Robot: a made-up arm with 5 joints.
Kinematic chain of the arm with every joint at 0, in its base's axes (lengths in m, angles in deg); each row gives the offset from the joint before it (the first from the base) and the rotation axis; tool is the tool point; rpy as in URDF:
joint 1: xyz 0.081 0 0.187 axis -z
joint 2: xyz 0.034 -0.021 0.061 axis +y
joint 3: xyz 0.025 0 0.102 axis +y
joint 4: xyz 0.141 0 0.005 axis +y
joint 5: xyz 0.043 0.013 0 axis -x
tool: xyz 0 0 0 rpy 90 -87.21 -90
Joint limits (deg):
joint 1: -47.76..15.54
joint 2: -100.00..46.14
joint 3: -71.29..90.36
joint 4: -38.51..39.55
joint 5: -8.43..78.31
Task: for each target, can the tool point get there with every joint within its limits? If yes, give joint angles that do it. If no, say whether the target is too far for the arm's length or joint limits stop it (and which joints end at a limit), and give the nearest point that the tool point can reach.
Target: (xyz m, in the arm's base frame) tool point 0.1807 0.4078 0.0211
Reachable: no: too far | nearest point 0.2523 0.1767 0.1620 | short by 0.280 m
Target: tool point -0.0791 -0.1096 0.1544
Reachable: no: joint limits stop it (at a limit: joint 2, joint 3, joint 4) | nearest point -0.1239 -0.1403 0.2499 | short by 0.110 m
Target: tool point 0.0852 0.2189 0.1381
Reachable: no: joint limits stop it (at a limit: joint 1) | nearest point 0.1978 0.1167 0.1381 | short by 0.152 m
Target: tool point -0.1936 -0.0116 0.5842
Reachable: no: too far | nearest point -0.0805 -0.0068 0.4610 | short by 0.167 m
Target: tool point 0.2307 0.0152 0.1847
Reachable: yes | joints -8.84 7.03 65.74 -31.63 19.53
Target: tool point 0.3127 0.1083 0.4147
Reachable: yes | joints -26.84 20.92 -39.27 -28.22 26.29
